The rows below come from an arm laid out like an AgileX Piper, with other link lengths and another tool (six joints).
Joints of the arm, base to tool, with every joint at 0 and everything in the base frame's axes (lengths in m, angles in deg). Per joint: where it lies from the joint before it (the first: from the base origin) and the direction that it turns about. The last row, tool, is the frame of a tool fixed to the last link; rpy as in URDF.
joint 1: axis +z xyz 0 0 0.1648
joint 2: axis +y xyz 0 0 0
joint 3: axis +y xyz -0.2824 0 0.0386
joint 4: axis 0.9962 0 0.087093 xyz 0.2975 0 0.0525
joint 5: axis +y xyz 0 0 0
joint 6: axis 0.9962 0 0.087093 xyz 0.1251 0 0.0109
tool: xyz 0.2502 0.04 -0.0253 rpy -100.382 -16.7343 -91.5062
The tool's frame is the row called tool.
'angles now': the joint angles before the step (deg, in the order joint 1, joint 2, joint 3, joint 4, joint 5, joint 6). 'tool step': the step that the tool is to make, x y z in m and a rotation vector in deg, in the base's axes. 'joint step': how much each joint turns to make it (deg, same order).
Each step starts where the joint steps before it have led.
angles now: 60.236, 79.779, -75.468, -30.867, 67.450, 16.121
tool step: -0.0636, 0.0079, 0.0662, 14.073, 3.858, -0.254
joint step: 0.055, -13.827, -0.014, 10.196, 3.872, -0.016
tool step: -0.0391, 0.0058, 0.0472, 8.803, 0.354, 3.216
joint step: 0.016, -8.704, 0.024, 6.050, 0.685, -1.906
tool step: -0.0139, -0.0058, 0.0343, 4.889, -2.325, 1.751
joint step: 0.001, -5.735, -0.001, 1.596, -0.006, -1.509
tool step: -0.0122, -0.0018, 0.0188, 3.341, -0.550, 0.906
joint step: -0.010, -3.217, 0.002, 1.543, 0.000, -0.205
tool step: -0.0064, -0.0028, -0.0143, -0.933, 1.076, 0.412
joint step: 0.036, -0.857, 2.179, 0.624, 0.007, -0.080
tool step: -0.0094, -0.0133, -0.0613, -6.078, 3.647, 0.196
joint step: -0.029, -0.048, 7.115, 0.286, -0.004, -0.135
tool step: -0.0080, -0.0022, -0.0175, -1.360, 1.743, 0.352
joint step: -0.003, 0.007, 2.046, 0.913, -0.009, -0.001
